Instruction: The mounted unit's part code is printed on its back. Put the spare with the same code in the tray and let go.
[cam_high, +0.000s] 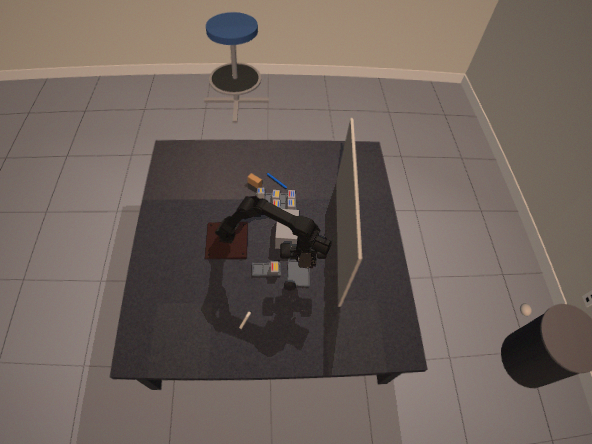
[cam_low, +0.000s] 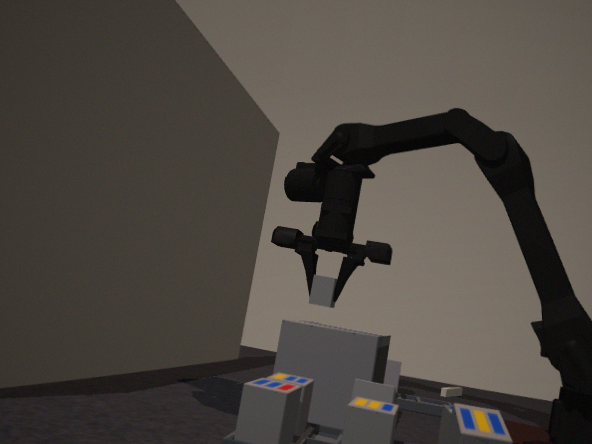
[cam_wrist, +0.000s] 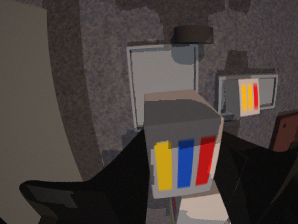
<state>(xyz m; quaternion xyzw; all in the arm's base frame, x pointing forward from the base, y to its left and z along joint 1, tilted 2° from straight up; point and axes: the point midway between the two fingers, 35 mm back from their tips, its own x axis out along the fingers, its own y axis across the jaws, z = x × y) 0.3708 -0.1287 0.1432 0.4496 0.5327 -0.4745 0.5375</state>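
Right now the grey tray is 13 cm below my gripper tip and 1 cm behind it. From my gripper tip the other things lie so: mounted unit 21 cm to the left, 9 cm behind, 8 cm below; then tall upright panel 22 cm to the left, 16 cm ahead, 9 cm above; then blue stick 51 cm to the left, 19 cm behind, 13 cm below.
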